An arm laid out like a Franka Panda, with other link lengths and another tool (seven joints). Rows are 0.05 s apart.
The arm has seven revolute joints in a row. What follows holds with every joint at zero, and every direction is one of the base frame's. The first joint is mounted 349.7 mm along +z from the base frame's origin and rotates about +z. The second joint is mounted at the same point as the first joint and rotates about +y. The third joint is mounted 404.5 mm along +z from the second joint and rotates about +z. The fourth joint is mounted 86.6 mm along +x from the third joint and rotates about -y. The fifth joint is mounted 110.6 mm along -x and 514.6 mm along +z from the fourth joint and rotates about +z. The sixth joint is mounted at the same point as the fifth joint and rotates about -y. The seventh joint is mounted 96.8 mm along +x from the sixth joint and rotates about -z. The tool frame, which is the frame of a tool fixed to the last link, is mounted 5 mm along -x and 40 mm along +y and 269.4 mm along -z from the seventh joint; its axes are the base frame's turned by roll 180, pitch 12.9 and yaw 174.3 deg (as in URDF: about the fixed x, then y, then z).
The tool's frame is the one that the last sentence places.
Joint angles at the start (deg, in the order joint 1, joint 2, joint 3, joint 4, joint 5, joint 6, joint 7):
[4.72, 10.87, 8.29, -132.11, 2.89, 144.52, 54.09]
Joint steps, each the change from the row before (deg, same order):
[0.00, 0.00, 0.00, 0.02, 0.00, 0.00, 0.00]
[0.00, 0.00, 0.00, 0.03, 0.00, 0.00, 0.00]
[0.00, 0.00, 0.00, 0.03, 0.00, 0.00, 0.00]
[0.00, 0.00, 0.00, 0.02, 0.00, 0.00, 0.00]
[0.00, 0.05, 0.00, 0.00, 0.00, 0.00, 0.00]
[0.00, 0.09, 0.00, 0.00, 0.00, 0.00, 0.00]
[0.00, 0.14, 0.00, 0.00, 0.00, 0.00, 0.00]
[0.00, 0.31, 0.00, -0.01, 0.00, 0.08, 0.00]
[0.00, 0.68, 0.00, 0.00, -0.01, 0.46, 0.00]
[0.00, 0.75, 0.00, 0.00, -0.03, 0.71, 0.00]
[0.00, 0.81, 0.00, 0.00, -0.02, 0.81, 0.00]
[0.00, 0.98, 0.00, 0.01, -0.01, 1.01, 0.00]
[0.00, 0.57, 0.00, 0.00, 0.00, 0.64, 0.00]
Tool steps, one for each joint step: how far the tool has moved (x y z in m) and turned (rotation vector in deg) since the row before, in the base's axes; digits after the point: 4 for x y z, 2 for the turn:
[0.0002, 0.0000, 0.0002, 0.00, -0.02, 0.00]
[0.0003, 0.0001, 0.0003, 0.01, -0.03, 0.00]
[0.0003, 0.0001, 0.0003, 0.01, -0.03, 0.00]
[0.0002, 0.0000, 0.0002, 0.00, -0.02, 0.00]
[-0.0002, 0.0000, -0.0006, 0.00, 0.05, 0.00]
[-0.0004, 0.0000, -0.0011, -0.01, 0.09, 0.00]
[-0.0006, 0.0000, -0.0017, -0.01, 0.14, 0.00]
[-0.0010, -0.0001, -0.0036, -0.01, 0.24, 0.00]
[-0.0007, 0.0001, -0.0070, 0.02, 0.22, -0.02]
[0.0001, 0.0002, -0.0073, 0.05, 0.05, -0.02]
[0.0002, 0.0003, -0.0078, 0.07, 0.01, -0.03]
[0.0004, 0.0004, -0.0093, 0.10, -0.03, -0.06]
[0.0003, 0.0002, -0.0053, 0.07, -0.06, -0.04]

